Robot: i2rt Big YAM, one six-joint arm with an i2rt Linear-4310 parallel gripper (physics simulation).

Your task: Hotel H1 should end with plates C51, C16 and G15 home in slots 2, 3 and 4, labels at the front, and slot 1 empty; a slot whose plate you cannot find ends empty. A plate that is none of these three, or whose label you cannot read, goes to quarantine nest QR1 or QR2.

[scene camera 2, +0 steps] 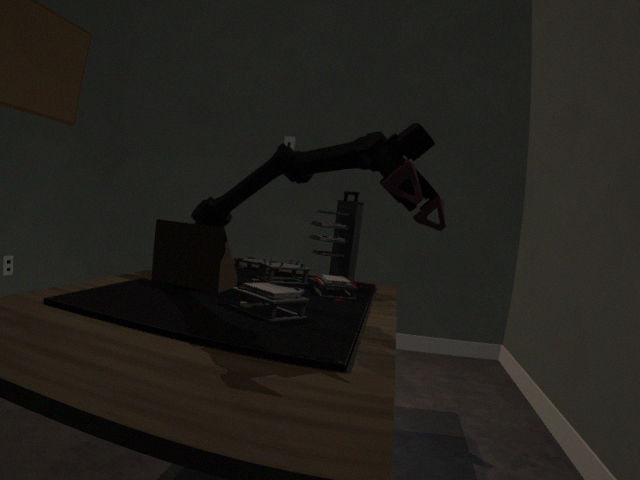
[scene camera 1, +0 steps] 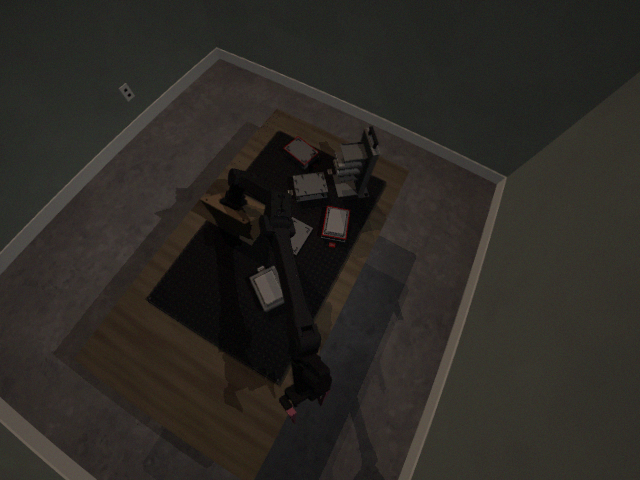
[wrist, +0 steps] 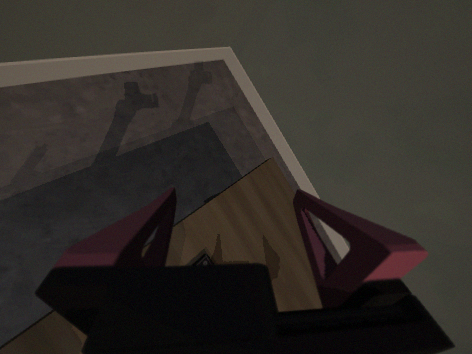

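Pixels of known places: gripper, fingertip midpoint: (scene camera 2: 431, 215) (scene camera 1: 307, 413) (wrist: 237, 194); arm's base, link origin: (scene camera 2: 191, 248) (scene camera 1: 233, 203).
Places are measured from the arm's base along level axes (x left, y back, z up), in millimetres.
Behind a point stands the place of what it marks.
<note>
My gripper (scene camera 1: 308, 406) {z 174, x -597, y -642 mm} (scene camera 2: 424, 210) {z 174, x -597, y -642 mm} (wrist: 237, 194) {z 174, x -597, y -642 mm} is open and empty, high above the table's near right edge, away from the plates. Hotel H1 (scene camera 1: 370, 165) {z 148, x 361, y -519 mm} (scene camera 2: 347, 240) is a dark upright with pale shelves at the far end; which shelves hold plates I cannot tell. A white plate (scene camera 1: 337, 220) {z -51, x 146, y -474 mm} (scene camera 2: 336, 279) {z -52, x 109, y -475 mm} lies on a red-edged nest (scene camera 1: 333, 238) {z -100, x 70, y -489 mm}. Another white plate (scene camera 1: 267, 287) {z -42, x -281, y -316 mm} (scene camera 2: 272, 289) {z -42, x -300, y -331 mm} lies on a grey nest (scene camera 1: 274, 308) {z -105, x -346, y -374 mm} nearer the camera. A second red-edged nest (scene camera 1: 300, 150) {z -66, x 461, y -130 mm} stands at the back left; its contents are unclear. Labels are unreadable.
A pale raised stand (scene camera 1: 310, 184) {z -46, x 272, y -274 mm} (scene camera 2: 283, 267) {z -47, x 211, y -280 mm} is near the hotel. A flat pale panel (scene camera 1: 300, 235) {z -94, x 15, y -336 mm} is partly hidden by the arm. The arm's wooden base block (scene camera 1: 235, 219) {z 69, x -90, y -82 mm} (scene camera 2: 188, 255) {z -15, x -86, y -24 mm} stands on the left. A black mat (scene camera 1: 191, 279) {z -106, x -386, y 32 mm} (scene camera 2: 170, 315) {z -106, x -468, y -133 mm} covers much of the wooden table (scene camera 1: 149, 356) {z -119, x -745, y 24 mm} (scene camera 2: 155, 377) {z -119, x -789, y -243 mm} (wrist: 250, 215) {z -119, x -772, y -504 mm}.
</note>
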